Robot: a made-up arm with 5 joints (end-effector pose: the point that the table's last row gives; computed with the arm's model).
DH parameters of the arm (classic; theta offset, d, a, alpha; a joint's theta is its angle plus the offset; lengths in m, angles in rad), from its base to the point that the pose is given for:
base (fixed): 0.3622 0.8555 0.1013 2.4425
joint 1: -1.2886 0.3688 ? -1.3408
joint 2: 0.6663 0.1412 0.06 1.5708
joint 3: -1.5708 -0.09 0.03 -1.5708
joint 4: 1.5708 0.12 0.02 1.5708
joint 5: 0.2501 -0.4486 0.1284 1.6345
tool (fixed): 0.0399 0.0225 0 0
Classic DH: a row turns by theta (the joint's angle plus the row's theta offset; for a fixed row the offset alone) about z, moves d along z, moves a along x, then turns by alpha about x.
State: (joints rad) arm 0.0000 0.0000 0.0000 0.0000 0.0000
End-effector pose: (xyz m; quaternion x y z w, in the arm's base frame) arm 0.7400 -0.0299 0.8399 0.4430 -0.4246 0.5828 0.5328
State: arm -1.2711 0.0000 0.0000 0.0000 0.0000
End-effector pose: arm 0.3563 0.4007 0.3870 0.6855 0.1288 0.6103 0.3756
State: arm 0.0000 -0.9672 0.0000 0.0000 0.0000
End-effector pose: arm 0.7400 0.0855 0.5797 0.1444 -0.1050 0.7134 0.6776
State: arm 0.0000 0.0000 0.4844 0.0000 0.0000
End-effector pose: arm 0.7523 -0.2405 0.8399 0.3282 -0.5185 0.4380 0.6570
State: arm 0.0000 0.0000 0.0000 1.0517 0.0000
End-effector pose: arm 0.6435 -0.0299 0.3736 0.6756 -0.0998 0.2817 0.6740
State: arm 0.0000 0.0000 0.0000 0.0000 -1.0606
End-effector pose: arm 0.7401 -0.1485 0.7821 0.6516 -0.6610 0.2879 0.2356
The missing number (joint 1, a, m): -0.0432
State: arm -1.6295 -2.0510 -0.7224 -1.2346 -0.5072
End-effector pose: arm -0.3341 -0.2263 0.4311 -0.4707 -0.6595 -0.4743 0.3443
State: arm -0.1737 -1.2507 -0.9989 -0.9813 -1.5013
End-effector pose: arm 0.3569 0.3350 0.5080 0.9233 -0.0329 0.3676 0.1061
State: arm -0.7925 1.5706 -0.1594 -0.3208 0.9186
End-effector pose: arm 0.8613 -0.1236 0.6827 0.6906 -0.3967 0.4251 0.4302
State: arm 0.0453 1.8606 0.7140 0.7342 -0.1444
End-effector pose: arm 0.7031 -0.1070 0.5278 -0.8777 0.3706 0.3038 0.0025
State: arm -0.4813 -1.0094 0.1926 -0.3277 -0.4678
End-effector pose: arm 0.5533 0.2978 0.5699 0.3136 -0.1600 0.8344 0.4240
